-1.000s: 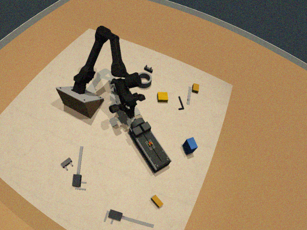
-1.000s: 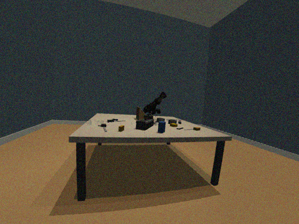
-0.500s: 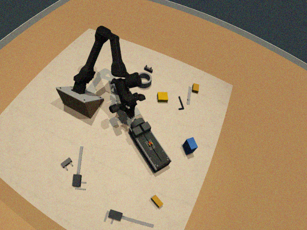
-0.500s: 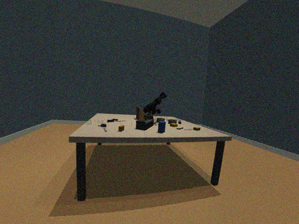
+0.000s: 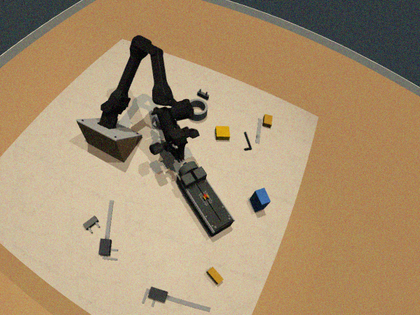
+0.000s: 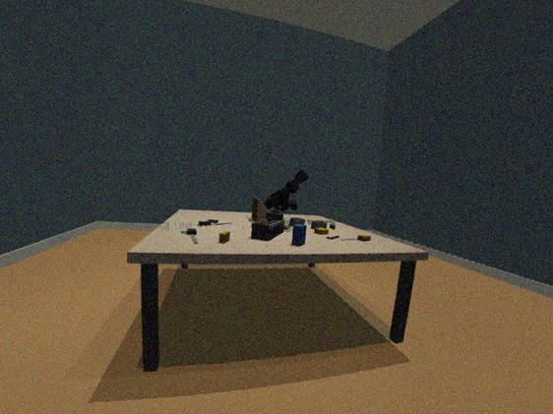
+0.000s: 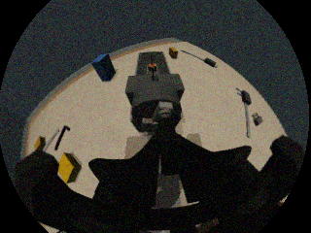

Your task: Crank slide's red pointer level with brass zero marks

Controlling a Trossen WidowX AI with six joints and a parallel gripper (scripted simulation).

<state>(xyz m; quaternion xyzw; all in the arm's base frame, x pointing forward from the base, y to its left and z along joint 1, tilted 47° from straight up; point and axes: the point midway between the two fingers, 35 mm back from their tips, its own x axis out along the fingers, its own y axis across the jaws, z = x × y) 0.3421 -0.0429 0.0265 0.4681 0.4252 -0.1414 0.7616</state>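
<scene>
My gripper tip is 1 cm past the crank handle, 1 cm to the right of it and 3 cm below it. Also, from my gripper tip: yellow block 9 cm ahead, 25 cm to the left, 8 cm below; then red pointer 13 cm ahead, 9 cm to the right, 1 cm below; then blue cube 33 cm ahead, 1 cm to the right, 5 cm below.
</scene>
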